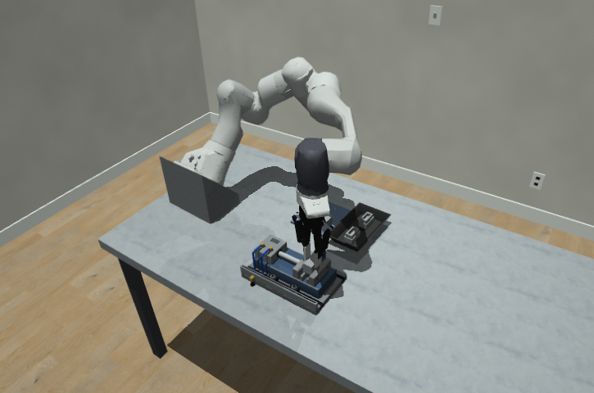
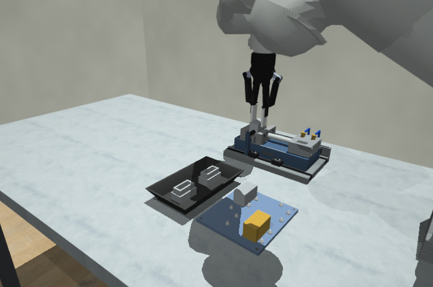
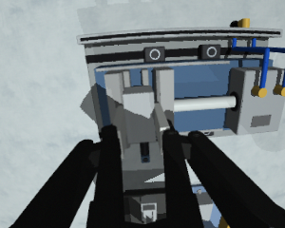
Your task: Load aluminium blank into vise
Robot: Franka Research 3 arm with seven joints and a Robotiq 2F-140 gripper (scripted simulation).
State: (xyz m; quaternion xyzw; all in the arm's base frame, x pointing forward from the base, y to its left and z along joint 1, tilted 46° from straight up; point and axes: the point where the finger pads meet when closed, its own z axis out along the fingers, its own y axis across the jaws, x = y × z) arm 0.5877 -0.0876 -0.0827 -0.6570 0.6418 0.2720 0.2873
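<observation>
Now: the fixed jaw 60 mm below my hand and 30 mm ahead of it. From my hand the other things lie so: brass blank: 360 mm to the left, 220 mm behind, 110 mm below.
</observation>
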